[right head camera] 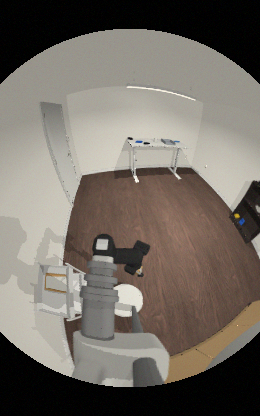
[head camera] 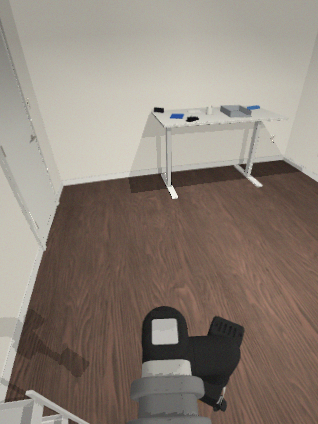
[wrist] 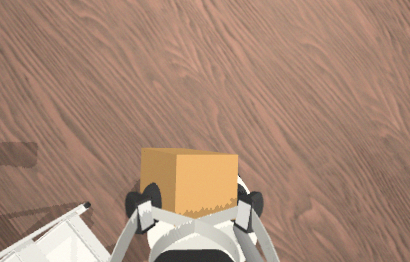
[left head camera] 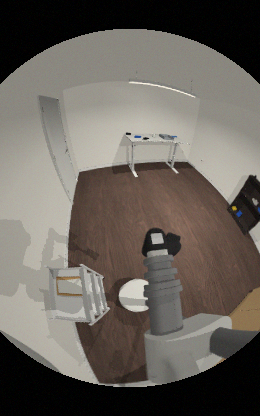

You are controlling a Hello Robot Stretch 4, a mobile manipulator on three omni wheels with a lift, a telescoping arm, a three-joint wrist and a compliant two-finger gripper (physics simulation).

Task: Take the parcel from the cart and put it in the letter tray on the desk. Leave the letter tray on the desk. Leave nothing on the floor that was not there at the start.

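Where they show: gripper, fingertip midpoint: (wrist: 195, 198); robot's base, origin of the base link: (right head camera: 124, 299) (left head camera: 136, 294).
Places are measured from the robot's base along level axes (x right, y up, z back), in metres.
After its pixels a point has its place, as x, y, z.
Note:
My gripper (wrist: 195, 198) {0.090, 0.838, -0.224} is shut on the parcel (wrist: 206, 181) {0.109, 0.892, -0.242}, a small orange-brown box, and holds it above the wooden floor. In the head camera view the parcel is hidden by the wrist. The white cart (left head camera: 86, 295) {-0.378, 0.691, -0.027} (right head camera: 74, 300) {-0.477, 0.370, 0.065} (wrist: 57, 245) {-0.530, 0.105, -0.170} stands at the left, beside the arm. The desk (head camera: 220, 119) {0.735, 0.922, -2.595} (left head camera: 150, 140) {0.514, 0.905, -2.496} (right head camera: 155, 145) {0.613, 0.905, -2.513} stands at the far wall. The grey letter tray (head camera: 235, 111) {1.028, 0.931, -2.966} (left head camera: 165, 136) {1.009, 0.938, -2.944} (right head camera: 168, 142) {1.043, 0.912, -2.944} lies on its right half.
Blue items, small black items and a white cup (head camera: 209, 110) {0.658, 0.974, -2.831} are also on the desk. A round white object (left head camera: 133, 295) {-0.037, 0.187, -0.002} (right head camera: 128, 300) {0.049, 0.187, 0.002} is beside the cart. A dark shelf (left head camera: 246, 207) {2.695, 0.338, -0.969} is at the right, a wooden cabinet (right head camera: 220, 340) at the lower right, a door (head camera: 20, 135) {-1.265, 0.994, -2.103} at the left.

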